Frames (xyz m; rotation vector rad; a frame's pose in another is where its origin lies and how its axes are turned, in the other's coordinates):
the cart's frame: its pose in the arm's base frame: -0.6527 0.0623 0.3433 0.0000 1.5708 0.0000
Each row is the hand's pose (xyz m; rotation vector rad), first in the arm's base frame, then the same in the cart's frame.
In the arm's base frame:
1: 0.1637 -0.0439 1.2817 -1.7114 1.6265 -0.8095
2: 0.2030 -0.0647 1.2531 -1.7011 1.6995 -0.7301
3: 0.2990 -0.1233 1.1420 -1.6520 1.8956 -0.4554
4: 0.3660 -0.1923 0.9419 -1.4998 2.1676 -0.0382
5: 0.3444 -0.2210 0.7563 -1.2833 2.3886 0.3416
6: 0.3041 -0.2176 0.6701 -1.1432 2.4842 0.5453
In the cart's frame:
1: -0.9384 -0.1062 0.8164 -0.5480 0.4809 -1.5318
2: -0.9098 -0.1270 0.8557 -0.5849 0.5316 -1.4644
3: -0.7987 -0.1856 0.9517 -0.7044 0.6618 -1.2405
4: -0.5986 -0.2546 1.0187 -0.8328 0.8472 -0.8763
5: -0.4130 -0.2833 0.9971 -0.9001 1.0094 -0.5217
6: -0.3268 -0.2799 0.9568 -0.9231 1.0861 -0.3269

